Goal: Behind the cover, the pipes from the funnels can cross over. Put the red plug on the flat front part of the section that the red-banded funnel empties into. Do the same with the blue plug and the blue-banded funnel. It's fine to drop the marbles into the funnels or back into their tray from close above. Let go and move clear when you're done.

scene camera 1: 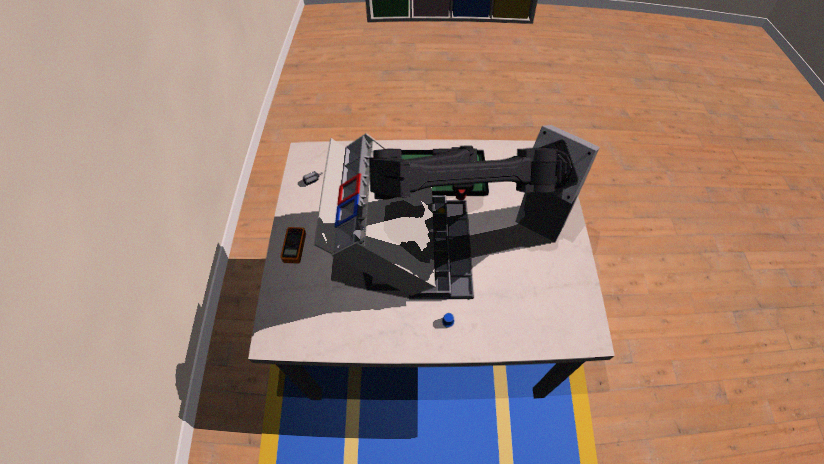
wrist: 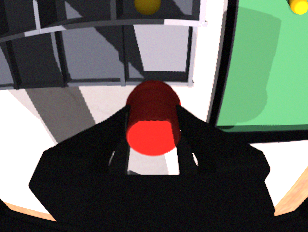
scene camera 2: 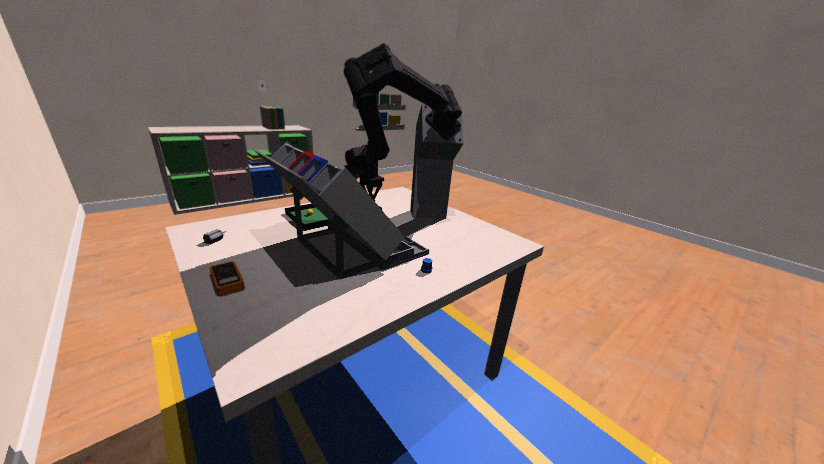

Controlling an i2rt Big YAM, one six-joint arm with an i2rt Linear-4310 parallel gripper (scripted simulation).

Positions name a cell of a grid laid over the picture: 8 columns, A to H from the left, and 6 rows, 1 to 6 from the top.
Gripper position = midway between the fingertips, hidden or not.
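My gripper (wrist: D3), in sight. Sloped grey cover (scene camera 1: D3), visible. Green marble tray (wrist: G3), likewise.
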